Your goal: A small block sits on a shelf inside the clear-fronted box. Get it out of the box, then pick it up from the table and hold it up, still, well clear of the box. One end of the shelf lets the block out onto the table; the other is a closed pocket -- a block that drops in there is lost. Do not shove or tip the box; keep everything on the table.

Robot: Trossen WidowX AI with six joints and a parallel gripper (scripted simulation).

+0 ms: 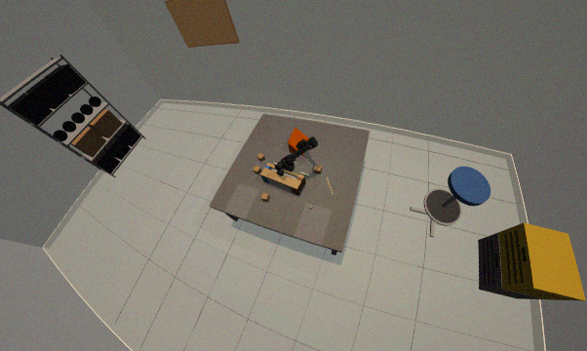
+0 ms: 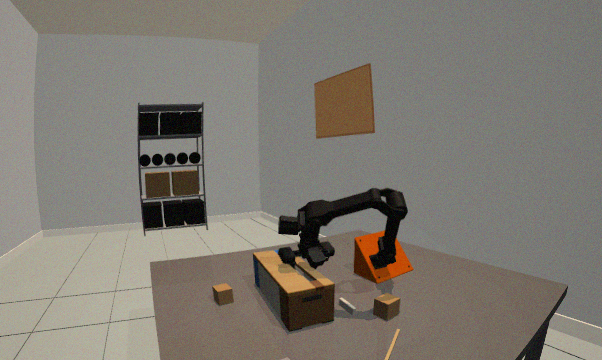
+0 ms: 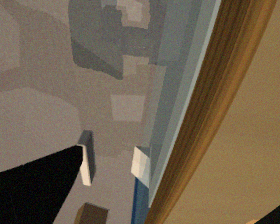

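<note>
My gripper tip is now 40 mm short of the tan block and 20 mm to the left of it. The rest, counted from my gripper tip: box 30 mm ahead, 30 mm to the left, 30 mm below; then wooden stick 30 mm behind, 440 mm to the left, 90 mm below.
</note>
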